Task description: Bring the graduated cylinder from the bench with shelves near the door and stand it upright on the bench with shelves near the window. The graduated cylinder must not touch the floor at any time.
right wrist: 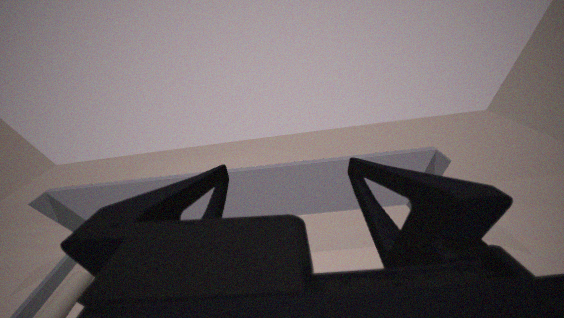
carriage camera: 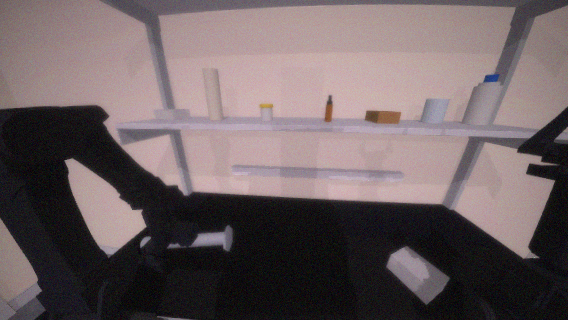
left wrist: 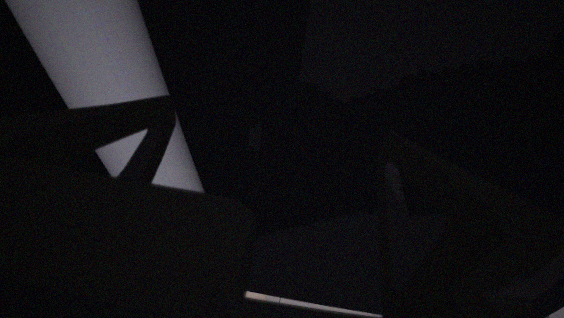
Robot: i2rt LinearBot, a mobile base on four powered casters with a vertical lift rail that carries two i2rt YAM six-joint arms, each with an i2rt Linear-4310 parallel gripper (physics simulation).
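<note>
The graduated cylinder (carriage camera: pixel 207 239) (left wrist: pixel 95 55), pale grey, lies on its side on the black bench top (carriage camera: pixel 290 255) at the left of the carriage view, its wide foot towards the right. My left gripper (carriage camera: pixel 162 247) (left wrist: pixel 277 125) is open, over the cylinder and covering part of it in the carriage view. In the left wrist view one finger crosses in front of the cylinder, which is not between the fingers; contact cannot be told. My right gripper (carriage camera: pixel 524 159) (right wrist: pixel 288 168) is open and empty, raised at the far right, away from the cylinder.
A white block (carriage camera: pixel 419 275) lies on the bench at right. The shelf (carriage camera: pixel 300 126) above holds a tall beige cylinder (carriage camera: pixel 213 95), yellow-lidded jar (carriage camera: pixel 266 113), amber bottle (carriage camera: pixel 328 111), orange box (carriage camera: pixel 384 117), pale blue cup (carriage camera: pixel 435 111) and blue-capped bottle (carriage camera: pixel 482 104). Posts (carriage camera: pixel 462 172) flank it.
</note>
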